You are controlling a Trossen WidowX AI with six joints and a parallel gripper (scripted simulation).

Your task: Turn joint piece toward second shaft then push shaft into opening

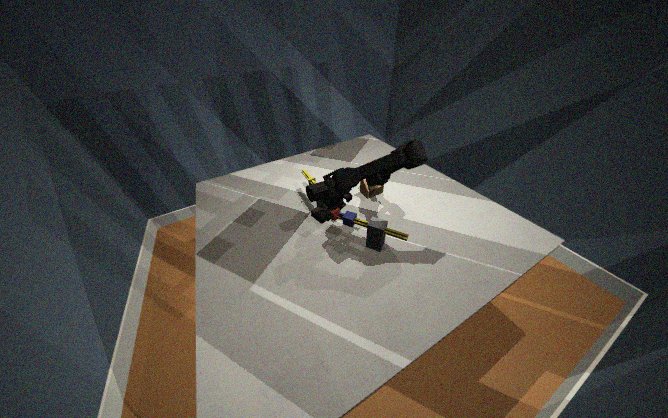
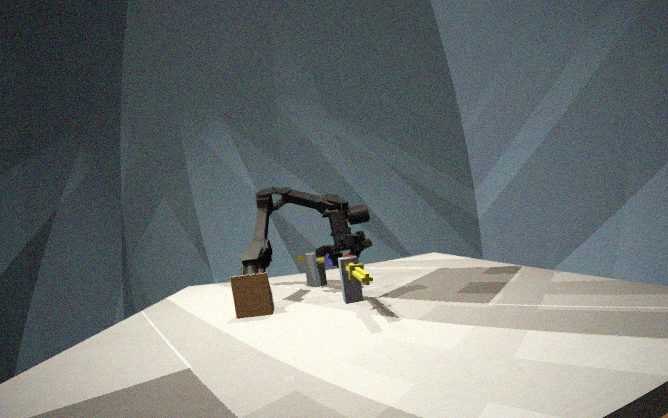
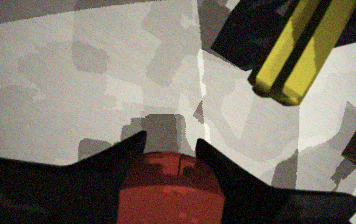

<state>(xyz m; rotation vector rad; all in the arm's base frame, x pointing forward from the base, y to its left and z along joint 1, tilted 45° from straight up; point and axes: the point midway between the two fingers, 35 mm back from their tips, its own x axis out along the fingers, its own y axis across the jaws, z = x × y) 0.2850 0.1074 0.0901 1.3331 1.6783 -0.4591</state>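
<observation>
Now: the red joint piece 1 cm behind my gripper tip, 2 cm to the left of it and 4 cm above it.
</observation>
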